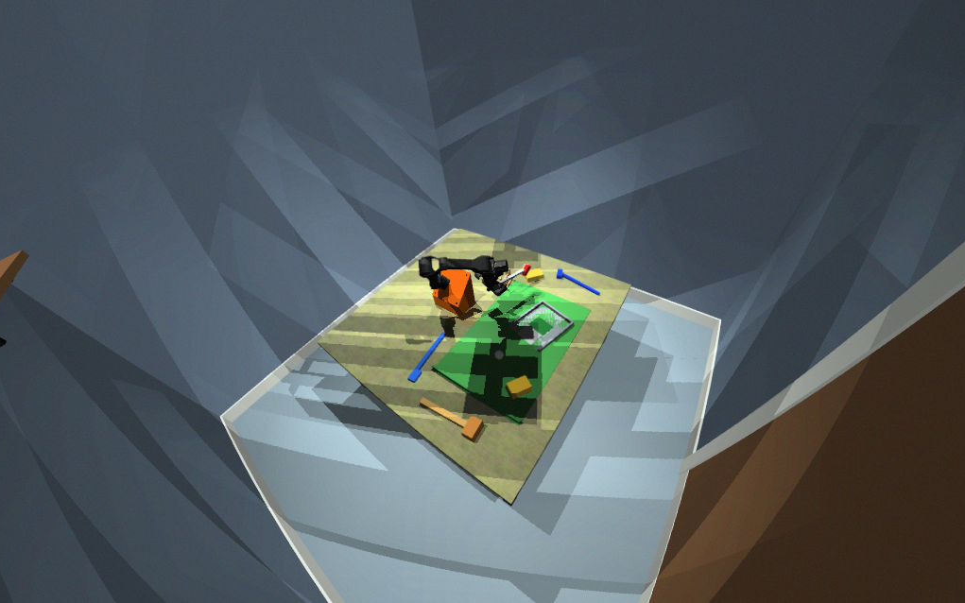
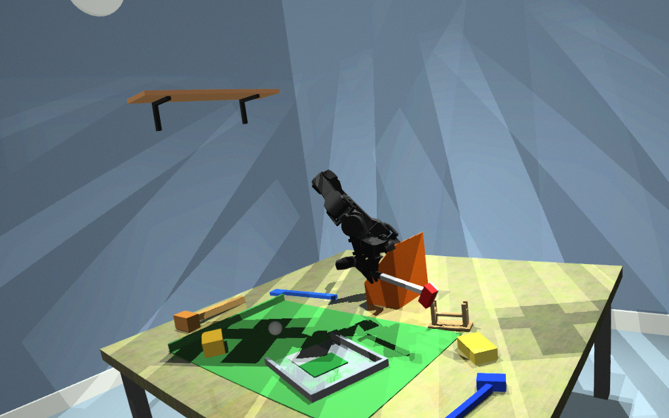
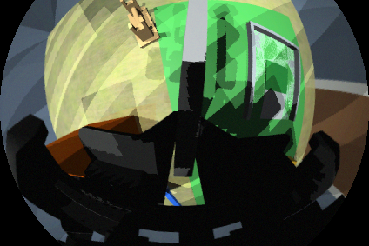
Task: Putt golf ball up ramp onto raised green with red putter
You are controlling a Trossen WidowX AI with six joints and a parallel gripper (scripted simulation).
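My gripper tip is 20 mm short of the red putter, 110 mm to the right of it and 20 mm below it. Round my gripper tip: wooden rack: 90 mm behind, 190 mm to the left, 100 mm below; grey frame: 260 mm ahead, 70 mm to the left, 130 mm below; white golf ball: 230 mm ahead, 220 mm to the right, 110 mm below.
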